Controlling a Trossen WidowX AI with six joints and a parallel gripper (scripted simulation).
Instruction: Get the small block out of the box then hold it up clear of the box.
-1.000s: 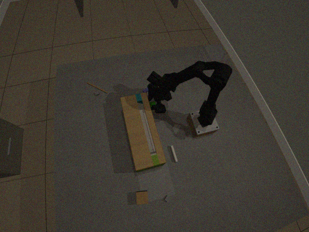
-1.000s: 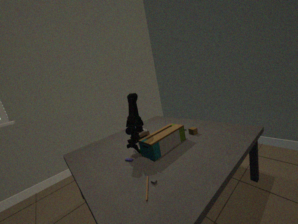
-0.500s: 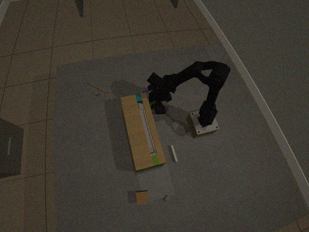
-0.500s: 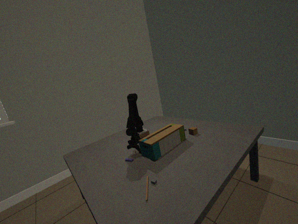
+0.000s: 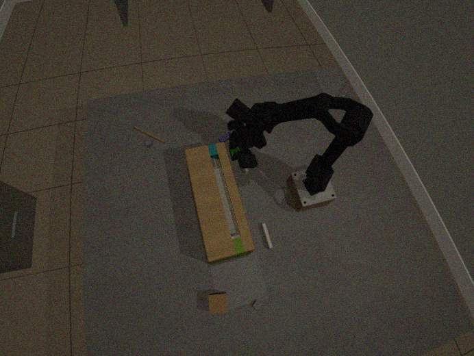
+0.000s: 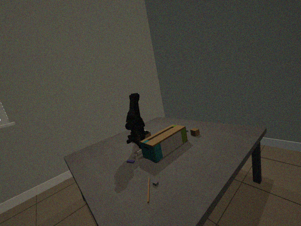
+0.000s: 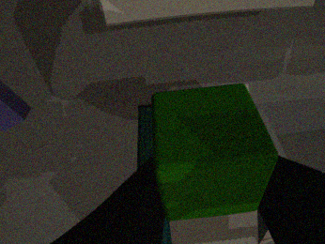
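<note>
Right now the purple piece is 12 cm to the right of my gripper tip, 6 cm below it and 3 cm behind it. From my gripper tip the other things lie so: thin wooden stick 27 cm ahead, 26 cm to the right, 6 cm below; long wooden-topped box 15 cm to the left, 8 cm ahead; green block 1 cm behind, 1 cm above.
</note>
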